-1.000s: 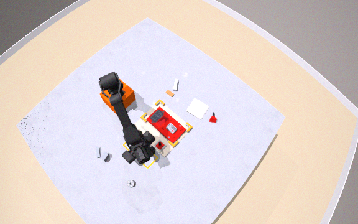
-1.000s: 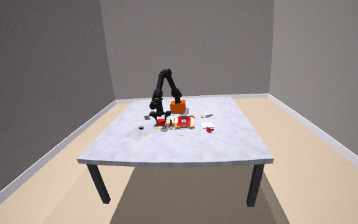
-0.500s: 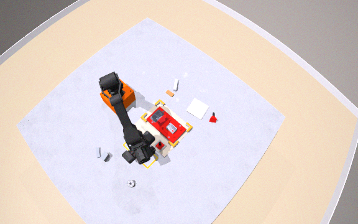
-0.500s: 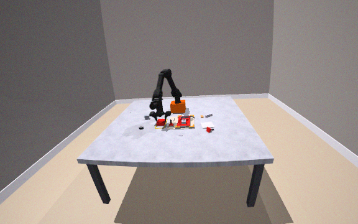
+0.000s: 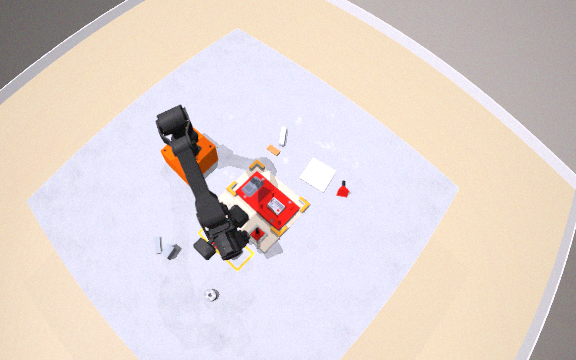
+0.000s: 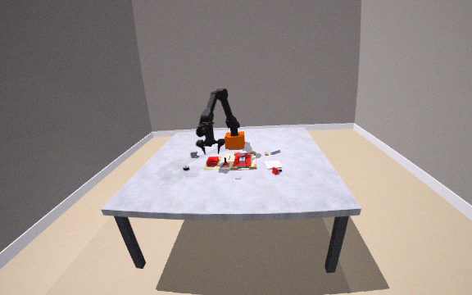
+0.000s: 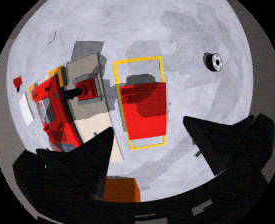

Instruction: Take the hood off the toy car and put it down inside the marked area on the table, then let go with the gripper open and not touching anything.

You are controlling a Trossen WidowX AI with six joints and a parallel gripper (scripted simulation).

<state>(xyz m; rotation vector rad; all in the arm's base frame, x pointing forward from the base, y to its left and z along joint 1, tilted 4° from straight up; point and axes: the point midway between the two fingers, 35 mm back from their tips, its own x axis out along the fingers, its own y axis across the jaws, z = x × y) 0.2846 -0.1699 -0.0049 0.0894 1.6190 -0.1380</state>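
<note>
Right now my gripper tip is 5 cm above the red hood. Also, from my gripper tip: white flat panel (39 cm to the left, 11 cm ahead, 6 cm below).
</note>
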